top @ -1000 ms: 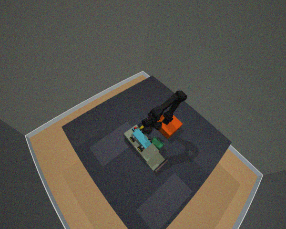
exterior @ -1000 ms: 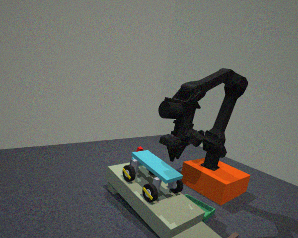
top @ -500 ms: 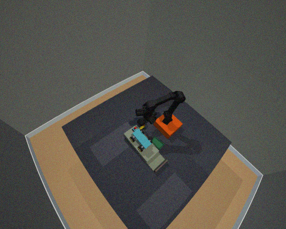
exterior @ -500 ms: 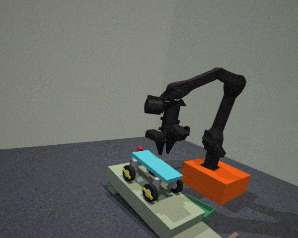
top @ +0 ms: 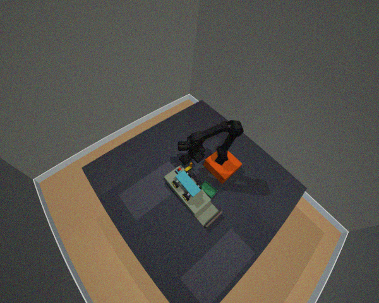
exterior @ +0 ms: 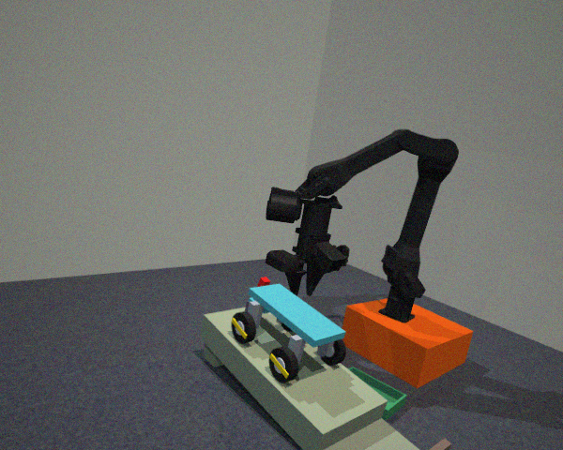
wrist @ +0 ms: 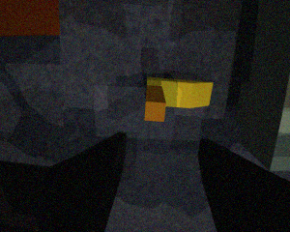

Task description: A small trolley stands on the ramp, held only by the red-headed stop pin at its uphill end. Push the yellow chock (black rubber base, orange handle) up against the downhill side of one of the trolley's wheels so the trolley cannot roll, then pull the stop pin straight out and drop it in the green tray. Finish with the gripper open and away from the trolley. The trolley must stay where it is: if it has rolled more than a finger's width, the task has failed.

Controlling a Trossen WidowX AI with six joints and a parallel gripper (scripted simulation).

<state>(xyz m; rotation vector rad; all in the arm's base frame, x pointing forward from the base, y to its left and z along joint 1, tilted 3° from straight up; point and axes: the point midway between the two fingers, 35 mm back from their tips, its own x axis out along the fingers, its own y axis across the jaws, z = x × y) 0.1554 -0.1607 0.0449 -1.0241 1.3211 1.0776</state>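
Right now my gripper tip is 9 cm above the yellow chock and 2 cm short of it. Round my gripper tip: red-headed stop pin 13 cm ahead, 3 cm above, 1 cm to the right; trolley 17 cm ahead, 10 cm to the left, 1 cm above; green tray 21 cm to the left, 11 cm below, 6 cm ahead.
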